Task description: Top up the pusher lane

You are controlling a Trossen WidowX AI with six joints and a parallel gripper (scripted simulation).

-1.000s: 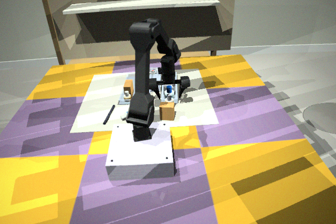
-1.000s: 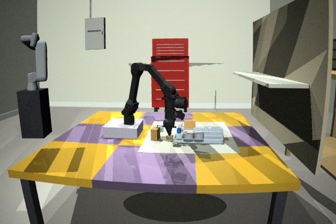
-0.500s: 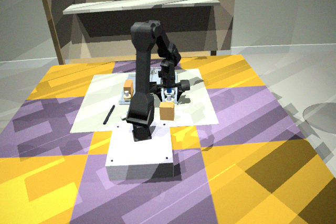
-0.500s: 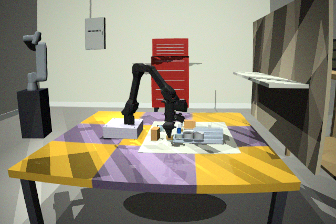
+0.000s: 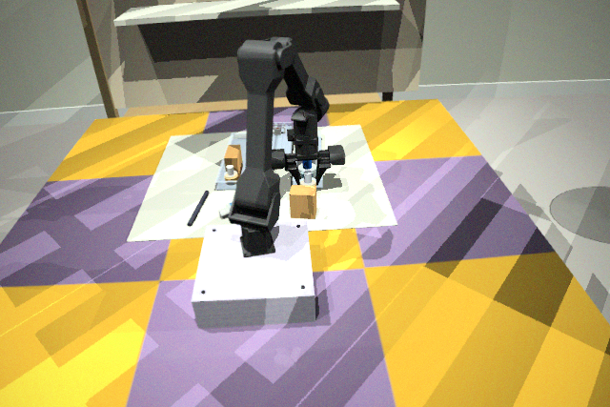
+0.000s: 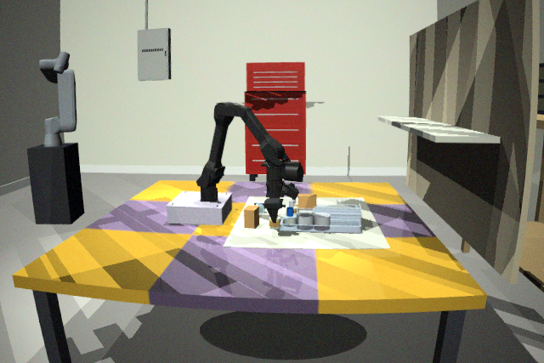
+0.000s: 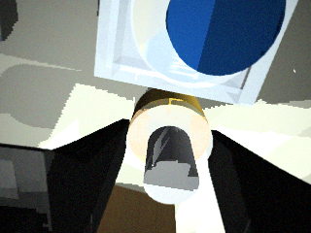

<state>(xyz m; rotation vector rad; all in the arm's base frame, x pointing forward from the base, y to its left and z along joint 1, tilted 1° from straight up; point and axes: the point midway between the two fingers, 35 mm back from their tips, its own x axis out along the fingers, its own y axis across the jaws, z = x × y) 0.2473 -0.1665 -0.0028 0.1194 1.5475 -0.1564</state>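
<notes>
Right now the brown box is 8 cm behind my gripper tip, 3 cm to the left of it and 1 cm above it. Round my gripper tip: black stick 28 cm to the left, 2 cm below, 1 cm ahead.
</notes>
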